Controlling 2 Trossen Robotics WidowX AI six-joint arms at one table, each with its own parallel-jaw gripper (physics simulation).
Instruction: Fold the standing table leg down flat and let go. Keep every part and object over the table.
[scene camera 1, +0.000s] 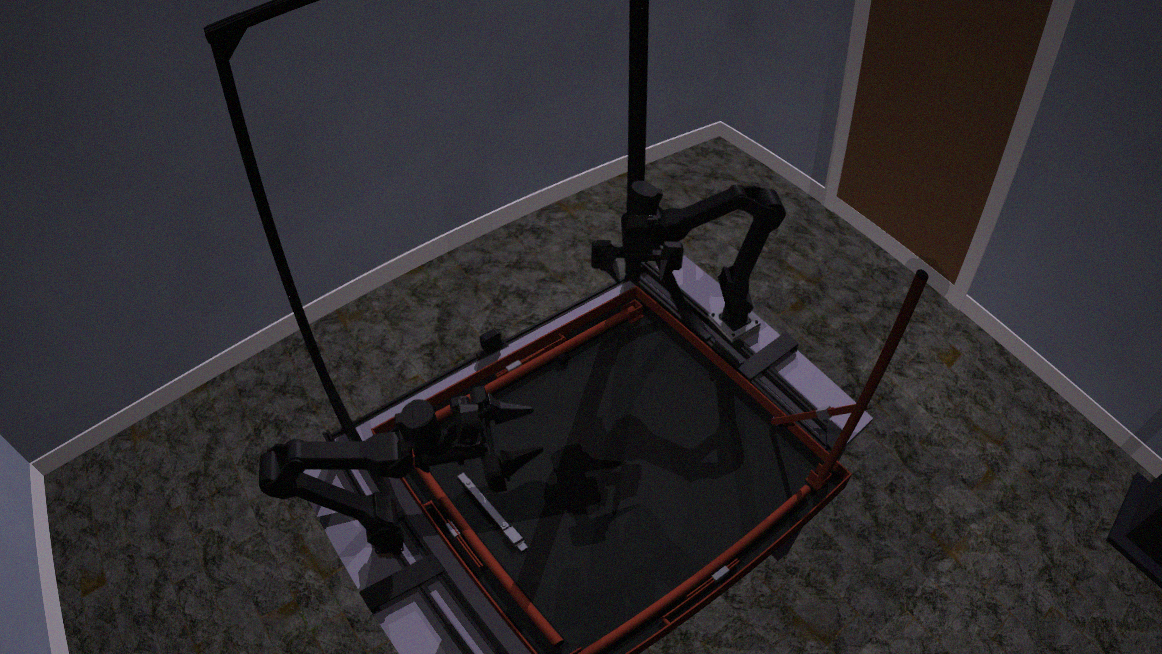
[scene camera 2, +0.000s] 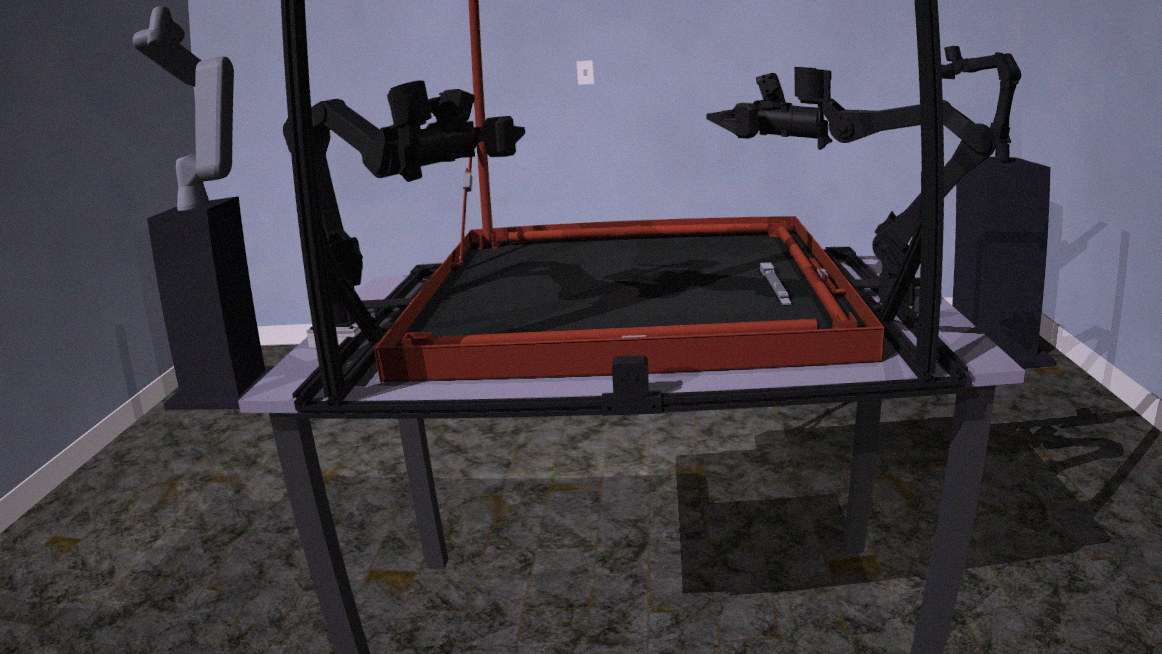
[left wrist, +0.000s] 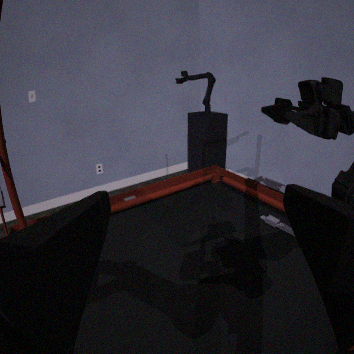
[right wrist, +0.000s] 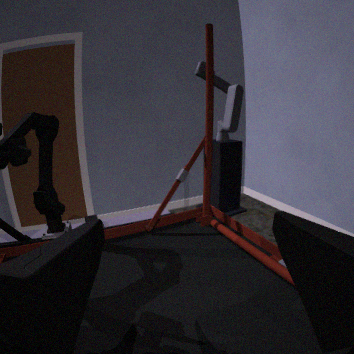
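Where they show: left gripper, fingertip midpoint: (scene camera 1: 639, 282) (left wrist: 199, 197) (right wrist: 15, 155); right gripper, fingertip midpoint: (scene camera 1: 538, 428) (scene camera 2: 713, 115) (left wrist: 272, 111) (right wrist: 189, 226); left arm's base, link origin: (scene camera 1: 734, 318) (scene camera 2: 340, 321) (right wrist: 55, 227); right arm's base, link origin: (scene camera 1: 388, 539) (scene camera 2: 897, 299).
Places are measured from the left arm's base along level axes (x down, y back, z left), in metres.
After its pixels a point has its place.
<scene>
The standing table leg (scene camera 1: 882, 357) @(x -0.448, y -0.165, z 0.519 m) (scene camera 2: 479, 81) @(x -0.400, y -0.160, z 0.509 m) (left wrist: 12, 192) @(x -0.159, y -0.158, z 0.497 m) (right wrist: 209, 125) @(x -0.322, y -0.165, z 0.511 m) is a red tube, upright at one corner of the upturned red table frame (scene camera 2: 520, 362) @(x 0.007, y -0.381, z -0.193 m). Its slanting brace (scene camera 1: 800, 417) @(x -0.106, y -0.141, z 0.379 m) (scene camera 2: 465, 215) @(x -0.110, y -0.141, z 0.385 m) (right wrist: 170, 196) @(x -0.115, y -0.140, z 0.392 m) has a light sleeve and runs down to the frame's side. Other red legs lie flat inside the frame. My left gripper (scene camera 1: 648, 294) @(x -0.311, y -0.334, z 0.029 m) (scene camera 2: 517, 134) @(x -0.311, y -0.334, z 0.029 m) (left wrist: 199, 197) @(x -0.311, y -0.334, z 0.029 m) is open and empty, above the frame near its own side, apart from the leg. My right gripper (scene camera 1: 535, 430) @(x -0.311, y -0.674, z 0.227 m) (scene camera 2: 709, 119) @(x -0.311, y -0.674, z 0.227 m) (right wrist: 189, 226) @(x -0.311, y -0.674, z 0.227 m) is open and empty, high over the opposite side, far from the leg.
A pale bar (scene camera 1: 492, 511) @(x -0.014, y -0.772, z 0.168 m) (scene camera 2: 774, 283) @(x -0.013, y -0.771, z 0.137 m) (left wrist: 277, 223) @(x -0.010, y -0.768, z 0.224 m) lies on the dark panel inside the frame, near the right arm's side. Black uprights (scene camera 1: 260, 203) @(x -0.661, y -0.978, z -0.199 m) (scene camera 2: 929, 178) @(x -0.259, y -0.966, z -0.233 m) rise from the table's edge. A small black block (scene camera 2: 631, 377) @(x -0.001, y -0.550, z -0.275 m) stands at that edge.
</scene>
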